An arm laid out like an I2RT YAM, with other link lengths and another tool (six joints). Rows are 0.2 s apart.
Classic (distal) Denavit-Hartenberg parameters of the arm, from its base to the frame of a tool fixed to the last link. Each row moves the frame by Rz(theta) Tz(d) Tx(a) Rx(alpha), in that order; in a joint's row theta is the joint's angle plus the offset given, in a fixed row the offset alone. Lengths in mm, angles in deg.
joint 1: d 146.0  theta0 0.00  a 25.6  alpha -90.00
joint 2: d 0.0  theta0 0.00  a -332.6  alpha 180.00
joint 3: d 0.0  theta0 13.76  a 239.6  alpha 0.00
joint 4: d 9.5  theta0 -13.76  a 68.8  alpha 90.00
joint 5: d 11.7  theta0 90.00  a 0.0  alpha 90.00
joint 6: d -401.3  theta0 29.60  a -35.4  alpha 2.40
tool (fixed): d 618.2  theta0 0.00  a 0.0  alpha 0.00
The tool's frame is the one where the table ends.
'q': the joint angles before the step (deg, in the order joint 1, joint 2, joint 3, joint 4, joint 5, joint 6). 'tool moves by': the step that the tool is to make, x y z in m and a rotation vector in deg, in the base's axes. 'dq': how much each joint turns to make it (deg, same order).
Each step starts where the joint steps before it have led.
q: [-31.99, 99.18, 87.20, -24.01, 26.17, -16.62]
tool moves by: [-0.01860, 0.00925, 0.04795, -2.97, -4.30, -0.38]
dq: [-0.06, -5.32, -0.01, -0.07, 0.39, -0.03]
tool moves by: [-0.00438, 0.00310, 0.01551, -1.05, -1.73, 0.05]
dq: [0.02, -1.50, 0.01, 0.51, -0.04, 0.01]
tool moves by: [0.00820, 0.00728, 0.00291, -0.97, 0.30, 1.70]
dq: [1.01, 0.00, 0.00, 0.84, -0.14, -1.33]
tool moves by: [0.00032, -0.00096, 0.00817, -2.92, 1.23, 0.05]
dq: [0.47, -0.18, 0.04, 1.56, 1.80, -2.93]
